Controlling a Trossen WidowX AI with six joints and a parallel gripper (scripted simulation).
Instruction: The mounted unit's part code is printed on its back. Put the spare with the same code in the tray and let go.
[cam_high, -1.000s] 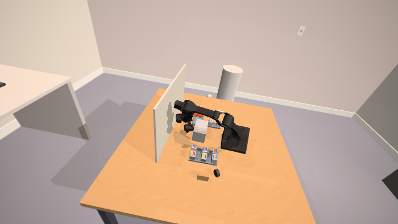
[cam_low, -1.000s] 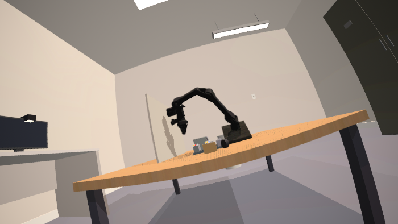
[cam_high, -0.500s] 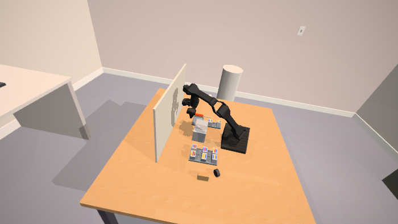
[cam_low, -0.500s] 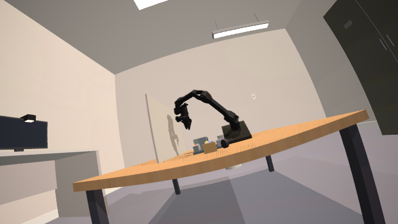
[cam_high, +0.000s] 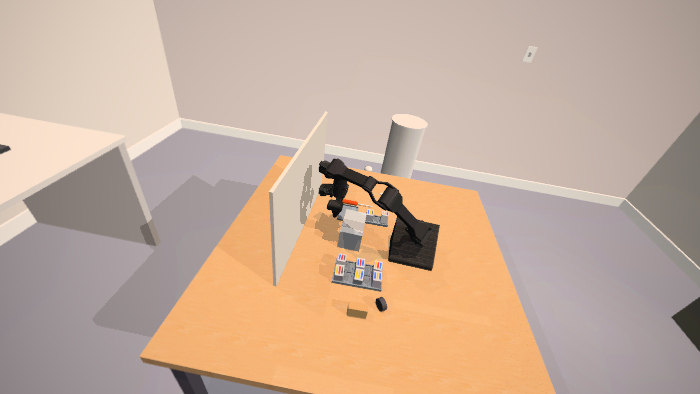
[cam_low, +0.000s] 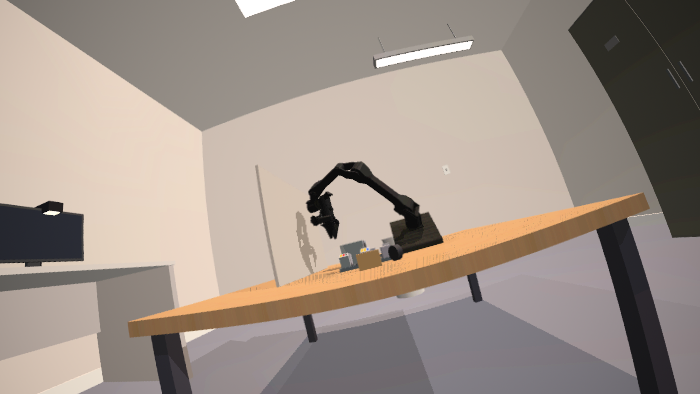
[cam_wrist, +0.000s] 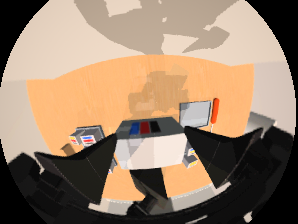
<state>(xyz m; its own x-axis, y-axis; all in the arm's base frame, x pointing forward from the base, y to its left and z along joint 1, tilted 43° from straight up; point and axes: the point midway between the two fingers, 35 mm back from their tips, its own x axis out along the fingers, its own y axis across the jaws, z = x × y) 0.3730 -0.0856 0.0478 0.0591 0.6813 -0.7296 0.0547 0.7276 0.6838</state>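
My gripper tip is 90 mm above the mounted unit, 80 mm past it and 10 mm to the right of it. The rest, counted from my gripper tip: grey tray (200 mm behind, 140 mm to the right, 130 mm below); brown block (400 mm to the left, 150 mm behind, 120 mm below); beige panel (160 mm ahead, 80 mm above, 10 mm to the right).
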